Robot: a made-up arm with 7 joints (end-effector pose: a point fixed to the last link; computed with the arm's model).
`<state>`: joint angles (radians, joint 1 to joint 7).
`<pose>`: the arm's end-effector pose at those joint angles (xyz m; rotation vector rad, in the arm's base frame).
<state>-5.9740 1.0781 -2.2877 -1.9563 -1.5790 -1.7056 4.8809</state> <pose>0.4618 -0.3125 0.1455 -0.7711 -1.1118 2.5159</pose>
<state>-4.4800 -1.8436 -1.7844 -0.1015 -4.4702 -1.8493 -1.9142</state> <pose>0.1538 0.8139 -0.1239 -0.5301 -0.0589 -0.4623</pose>
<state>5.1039 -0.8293 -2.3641 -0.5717 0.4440 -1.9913 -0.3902</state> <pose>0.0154 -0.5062 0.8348 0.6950 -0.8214 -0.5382</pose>
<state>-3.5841 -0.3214 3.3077 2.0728 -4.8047 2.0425 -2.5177</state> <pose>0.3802 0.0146 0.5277 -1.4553 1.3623 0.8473</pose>
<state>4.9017 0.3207 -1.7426 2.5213 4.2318 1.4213 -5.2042</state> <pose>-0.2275 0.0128 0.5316 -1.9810 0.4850 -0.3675</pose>
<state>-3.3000 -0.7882 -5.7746 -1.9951 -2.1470 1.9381 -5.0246</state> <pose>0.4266 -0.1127 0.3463 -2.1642 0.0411 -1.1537</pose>
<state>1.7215 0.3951 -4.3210 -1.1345 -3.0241 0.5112 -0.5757</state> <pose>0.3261 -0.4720 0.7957 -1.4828 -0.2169 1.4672</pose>
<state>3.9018 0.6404 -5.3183 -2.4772 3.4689 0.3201 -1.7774</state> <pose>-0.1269 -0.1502 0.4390 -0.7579 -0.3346 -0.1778</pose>
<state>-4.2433 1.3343 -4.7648 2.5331 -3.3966 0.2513 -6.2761</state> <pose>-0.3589 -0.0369 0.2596 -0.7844 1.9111 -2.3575</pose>
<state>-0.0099 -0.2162 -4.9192 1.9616 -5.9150 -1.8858 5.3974</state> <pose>-0.0243 -0.3300 0.7586 3.0457 -0.5257 -0.2024</pose>
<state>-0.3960 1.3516 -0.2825 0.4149 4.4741 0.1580 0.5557</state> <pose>0.9181 0.4279 0.2487 -0.7973 -1.5687 1.7496</pose>
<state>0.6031 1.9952 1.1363 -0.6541 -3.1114 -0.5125 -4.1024</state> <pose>0.8679 -0.3700 -0.0902 -1.5860 0.5121 2.3473</pose>
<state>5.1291 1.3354 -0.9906 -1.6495 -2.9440 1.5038 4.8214</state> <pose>0.4212 0.2132 0.4935 -1.0193 1.1205 0.4817</pose>
